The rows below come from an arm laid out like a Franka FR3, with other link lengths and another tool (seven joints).
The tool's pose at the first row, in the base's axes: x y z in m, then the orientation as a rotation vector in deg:
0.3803 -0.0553 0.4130 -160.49 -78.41 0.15
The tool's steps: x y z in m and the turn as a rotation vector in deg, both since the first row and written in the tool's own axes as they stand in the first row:
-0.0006 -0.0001 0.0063 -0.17 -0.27 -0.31
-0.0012 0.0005 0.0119 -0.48 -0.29 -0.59
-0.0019 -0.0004 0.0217 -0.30 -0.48 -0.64
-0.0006 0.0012 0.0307 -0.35 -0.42 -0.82
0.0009 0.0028 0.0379 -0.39 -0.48 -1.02
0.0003 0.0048 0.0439 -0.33 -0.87 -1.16
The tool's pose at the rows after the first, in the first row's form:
0.3798 -0.0556 0.4067 -160.52 -78.97 0.41
0.3798 -0.0563 0.4011 -160.58 -79.48 0.22
0.3786 -0.0561 0.3913 -160.48 -79.52 0.61
0.3805 -0.0559 0.3823 -160.37 -79.78 0.48
0.3826 -0.0555 0.3751 -160.28 -80.09 0.54
0.3837 -0.0571 0.3690 -160.28 -80.34 1.13

